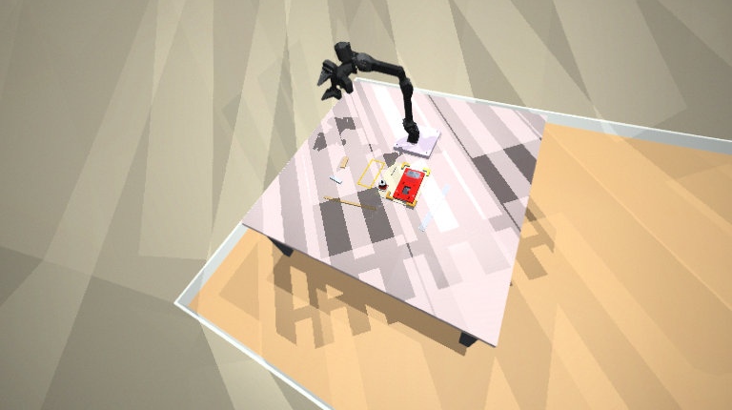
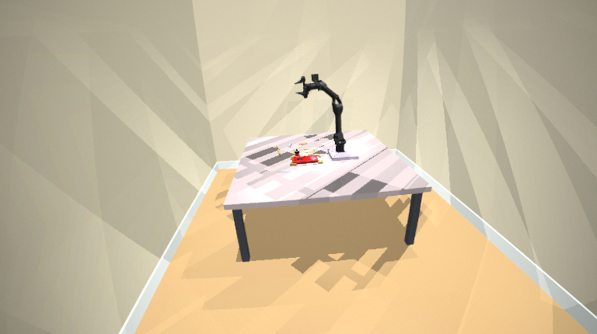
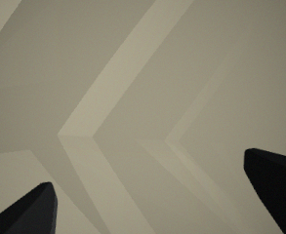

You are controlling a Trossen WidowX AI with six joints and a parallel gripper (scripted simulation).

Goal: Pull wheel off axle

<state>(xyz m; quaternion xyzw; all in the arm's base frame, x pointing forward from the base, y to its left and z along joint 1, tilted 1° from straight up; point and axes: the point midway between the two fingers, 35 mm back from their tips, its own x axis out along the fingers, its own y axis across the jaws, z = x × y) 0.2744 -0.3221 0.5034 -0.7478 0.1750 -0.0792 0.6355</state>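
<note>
Right now the wheel is 500 mm below my gripper tip, 250 mm to the left of it and 60 mm ahead of it. The rest, counted from my gripper tip: wooden block 530 mm below, 60 mm behind, 20 mm to the right; black upright axle 500 mm below, 250 mm to the left, 60 mm ahead; thin wooden stick 530 mm below, 200 mm ahead, 110 mm to the left.
</note>
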